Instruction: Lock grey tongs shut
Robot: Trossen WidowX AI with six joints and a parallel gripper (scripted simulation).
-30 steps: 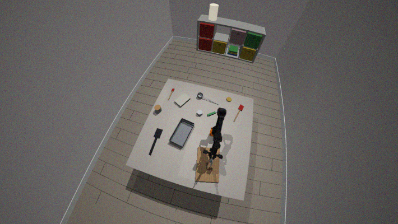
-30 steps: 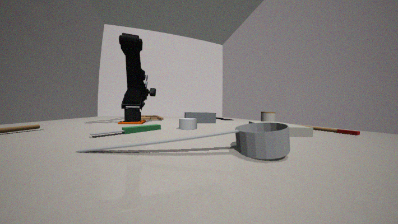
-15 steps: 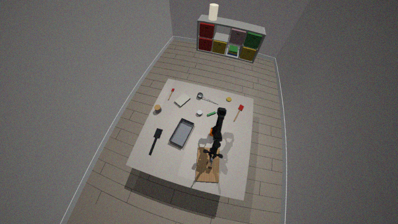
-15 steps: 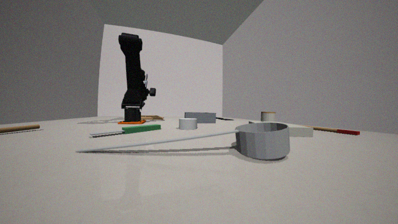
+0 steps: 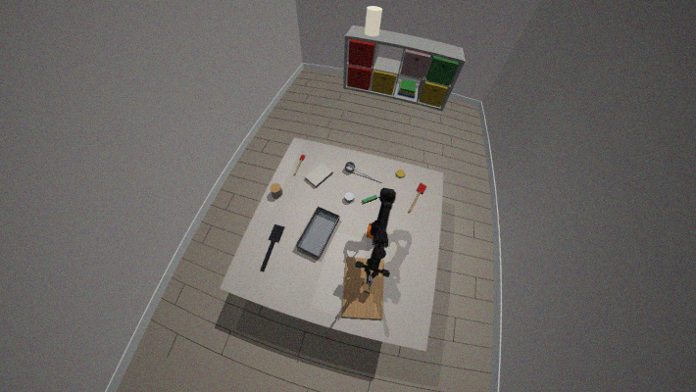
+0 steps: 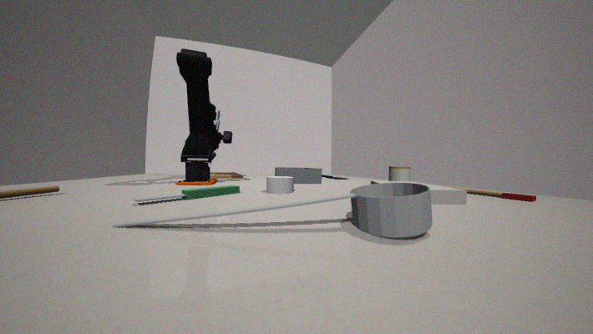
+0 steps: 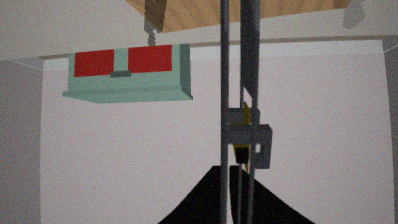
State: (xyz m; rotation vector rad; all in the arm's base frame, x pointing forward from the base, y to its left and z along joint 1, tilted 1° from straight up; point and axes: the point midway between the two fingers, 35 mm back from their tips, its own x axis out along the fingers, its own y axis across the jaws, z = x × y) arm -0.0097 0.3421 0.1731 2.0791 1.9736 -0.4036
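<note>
Right now the wooden board is 170 mm below my gripper tip. Round my gripper tip: white cup (250 mm ahead, 570 mm to the right, 160 mm below); roasting tin (370 mm ahead, 260 mm to the right, 150 mm below); black spatula (640 mm ahead, 90 mm to the right, 170 mm below).
</note>
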